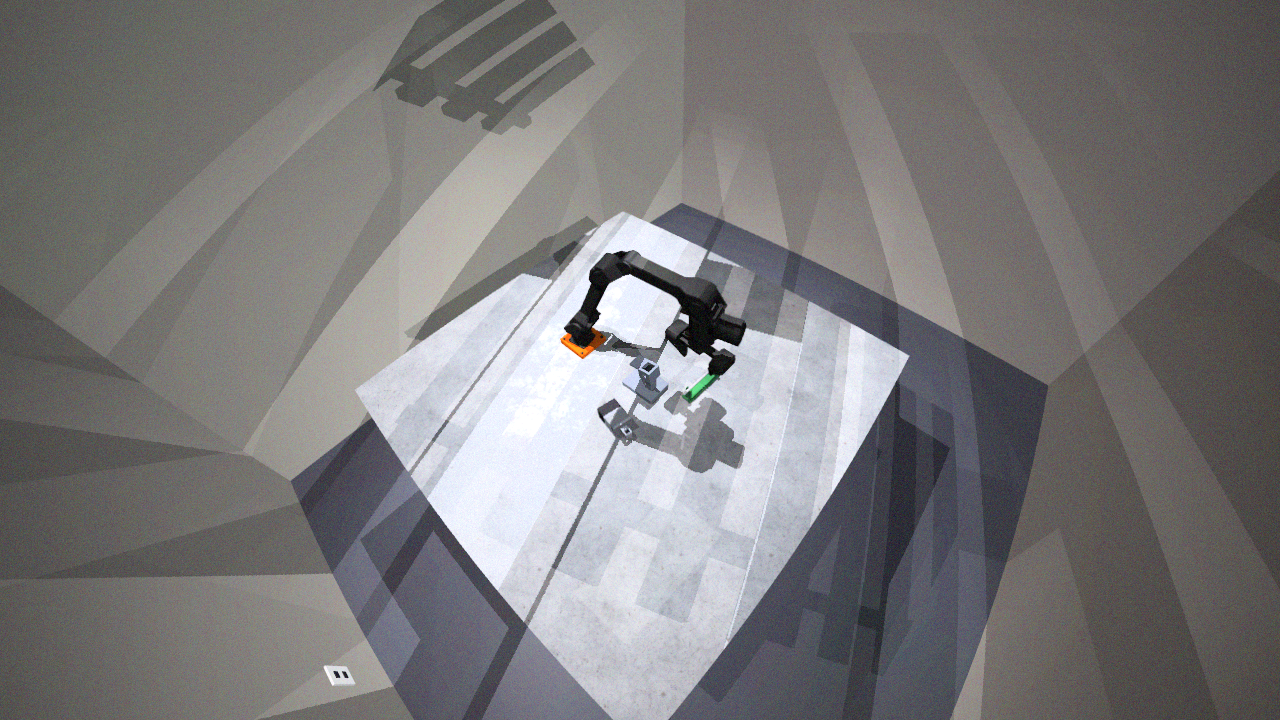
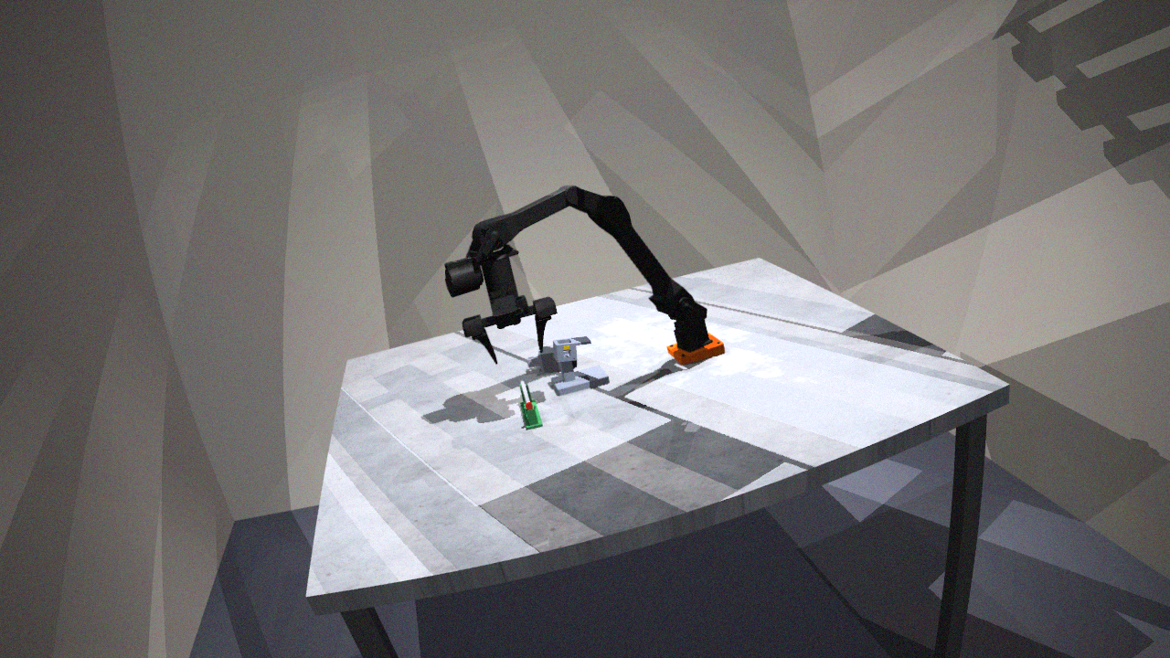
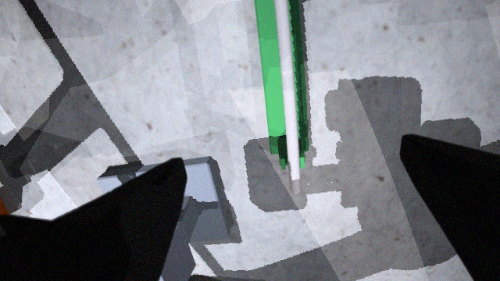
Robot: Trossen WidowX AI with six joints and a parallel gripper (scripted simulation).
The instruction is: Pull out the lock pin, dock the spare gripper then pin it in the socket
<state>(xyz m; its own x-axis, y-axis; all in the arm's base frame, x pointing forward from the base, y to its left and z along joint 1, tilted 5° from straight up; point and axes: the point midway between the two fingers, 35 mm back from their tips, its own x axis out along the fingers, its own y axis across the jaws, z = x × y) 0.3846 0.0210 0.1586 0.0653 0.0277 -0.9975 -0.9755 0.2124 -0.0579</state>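
Now: the spare gripper 130 mm behind my gripper tip, 210 mm to the right of it and 90 mm below it. The rest, counted from my gripper tip: green pin cradle 10 mm ahead, 20 mm to the left, 90 mm below; then grey mount 130 mm behind, 60 mm to the right, 60 mm below.
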